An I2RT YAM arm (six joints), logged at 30 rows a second.
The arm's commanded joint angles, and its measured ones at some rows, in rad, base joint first. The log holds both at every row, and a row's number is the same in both.
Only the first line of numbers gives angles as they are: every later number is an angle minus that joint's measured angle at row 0.
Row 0, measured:
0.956, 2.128, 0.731, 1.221, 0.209, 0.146
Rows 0 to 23, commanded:
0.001, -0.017, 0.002, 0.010, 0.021, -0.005
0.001, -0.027, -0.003, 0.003, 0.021, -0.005
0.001, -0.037, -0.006, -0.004, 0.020, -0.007
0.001, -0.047, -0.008, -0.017, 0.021, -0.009
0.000, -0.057, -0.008, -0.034, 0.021, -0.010
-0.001, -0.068, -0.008, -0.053, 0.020, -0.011
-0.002, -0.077, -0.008, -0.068, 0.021, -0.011
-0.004, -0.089, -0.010, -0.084, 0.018, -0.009
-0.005, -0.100, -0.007, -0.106, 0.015, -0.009
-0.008, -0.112, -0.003, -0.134, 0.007, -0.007
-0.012, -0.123, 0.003, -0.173, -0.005, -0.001
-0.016, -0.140, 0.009, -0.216, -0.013, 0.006
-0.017, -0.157, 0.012, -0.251, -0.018, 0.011
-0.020, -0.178, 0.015, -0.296, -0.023, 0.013
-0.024, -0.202, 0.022, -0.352, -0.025, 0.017
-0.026, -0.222, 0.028, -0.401, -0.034, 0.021
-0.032, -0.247, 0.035, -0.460, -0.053, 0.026
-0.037, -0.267, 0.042, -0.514, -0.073, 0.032
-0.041, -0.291, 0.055, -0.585, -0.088, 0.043
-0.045, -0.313, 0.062, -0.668, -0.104, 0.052
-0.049, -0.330, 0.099, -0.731, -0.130, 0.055
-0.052, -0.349, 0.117, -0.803, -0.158, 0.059
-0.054, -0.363, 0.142, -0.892, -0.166, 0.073
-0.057, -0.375, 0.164, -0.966, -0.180, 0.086
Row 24, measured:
-0.053, -0.348, 0.123, -0.689, -0.116, 0.045
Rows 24 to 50, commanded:
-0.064, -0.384, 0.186, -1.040, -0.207, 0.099
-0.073, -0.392, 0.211, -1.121, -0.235, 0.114
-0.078, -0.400, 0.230, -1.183, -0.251, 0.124
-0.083, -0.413, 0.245, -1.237, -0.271, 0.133
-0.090, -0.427, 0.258, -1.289, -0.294, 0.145
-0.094, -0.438, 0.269, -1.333, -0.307, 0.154
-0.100, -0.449, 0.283, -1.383, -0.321, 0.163
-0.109, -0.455, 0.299, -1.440, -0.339, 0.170
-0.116, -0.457, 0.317, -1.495, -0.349, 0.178
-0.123, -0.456, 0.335, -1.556, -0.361, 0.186
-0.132, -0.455, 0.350, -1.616, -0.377, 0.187
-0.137, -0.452, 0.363, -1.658, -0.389, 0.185
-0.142, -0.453, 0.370, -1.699, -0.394, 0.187
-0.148, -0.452, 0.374, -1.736, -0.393, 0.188
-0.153, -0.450, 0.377, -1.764, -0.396, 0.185
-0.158, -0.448, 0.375, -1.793, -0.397, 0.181
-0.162, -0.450, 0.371, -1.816, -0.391, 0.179
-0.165, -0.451, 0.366, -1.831, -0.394, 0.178
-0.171, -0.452, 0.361, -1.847, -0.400, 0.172
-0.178, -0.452, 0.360, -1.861, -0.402, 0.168
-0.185, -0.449, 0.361, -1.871, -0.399, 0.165
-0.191, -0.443, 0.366, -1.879, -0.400, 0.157
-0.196, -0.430, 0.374, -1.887, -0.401, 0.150
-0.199, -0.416, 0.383, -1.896, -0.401, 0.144
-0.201, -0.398, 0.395, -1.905, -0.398, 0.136
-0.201, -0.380, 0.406, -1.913, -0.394, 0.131
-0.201, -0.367, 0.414, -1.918, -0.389, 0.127
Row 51, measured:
-0.203, -0.392, 0.393, -1.868, -0.393, 0.154
